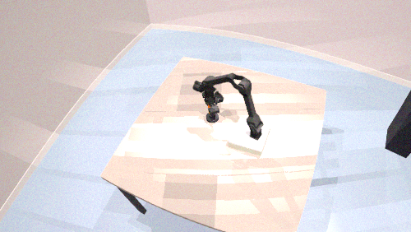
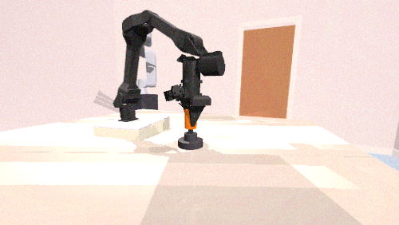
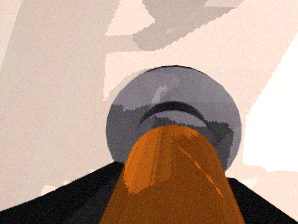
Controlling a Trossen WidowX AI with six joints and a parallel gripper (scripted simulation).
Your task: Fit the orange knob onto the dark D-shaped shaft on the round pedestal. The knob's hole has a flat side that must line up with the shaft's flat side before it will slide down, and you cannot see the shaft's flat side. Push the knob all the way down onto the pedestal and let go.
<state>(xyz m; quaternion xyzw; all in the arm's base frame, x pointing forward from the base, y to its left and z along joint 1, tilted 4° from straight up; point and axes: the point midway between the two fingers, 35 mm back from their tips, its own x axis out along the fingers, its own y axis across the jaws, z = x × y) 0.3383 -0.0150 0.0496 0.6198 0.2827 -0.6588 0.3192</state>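
My gripper tip is now 4 cm above the pedestal. Round my gripper tip: orange knob: 2 cm above.
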